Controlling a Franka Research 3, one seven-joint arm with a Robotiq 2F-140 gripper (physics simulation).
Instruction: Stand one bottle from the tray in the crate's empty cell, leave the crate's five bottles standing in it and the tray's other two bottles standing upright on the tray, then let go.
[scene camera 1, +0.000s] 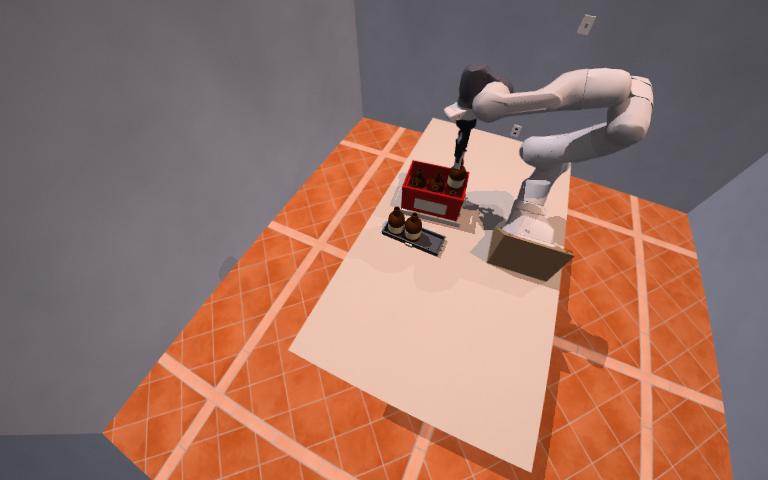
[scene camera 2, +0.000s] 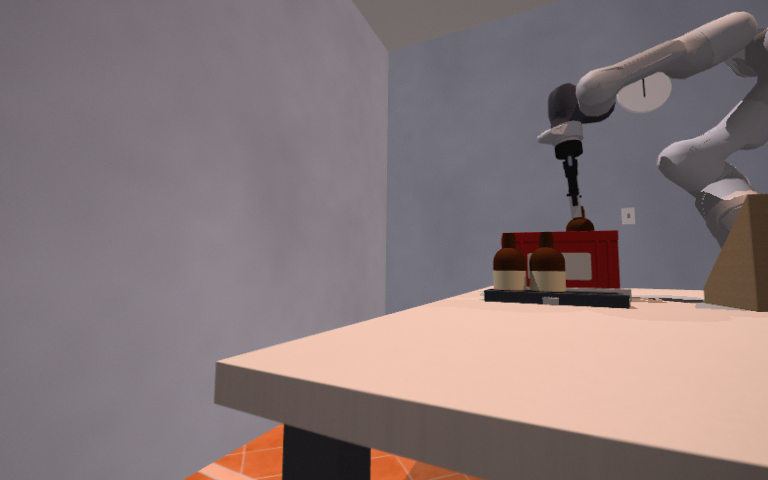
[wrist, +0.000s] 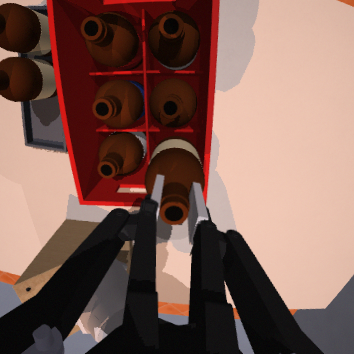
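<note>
My gripper (scene camera 1: 459, 163) (scene camera 2: 576, 212) (wrist: 175, 189) is shut on the neck of a brown bottle (scene camera 1: 456, 178) (scene camera 2: 579, 225) (wrist: 175, 167) with a cream label. The bottle is partway down in the red crate (scene camera 1: 410, 194) (scene camera 2: 608, 260) (wrist: 75, 125), in the corner cell nearest the gripper in the wrist view. In scene camera 2 its shoulder and neck show above the rim; its base is hidden. Several other brown bottles stand in the crate's other cells. Two bottles, one (scene camera 1: 395, 220) (scene camera 2: 509, 263) (wrist: 22, 30) beside the other (scene camera 1: 413, 227) (scene camera 2: 547, 266) (wrist: 25, 80), stand upright on the dark tray (scene camera 1: 434, 243) (scene camera 2: 600, 300) (wrist: 50, 132).
The tray lies alongside the crate on the pale table (scene camera 1: 441, 339) (scene camera 2: 453, 345) (wrist: 280, 150). A wooden block (scene camera 1: 526, 254) (scene camera 2: 733, 266) (wrist: 55, 250) stands at the arm's base. The crate's walls and red dividers lie close around the held bottle.
</note>
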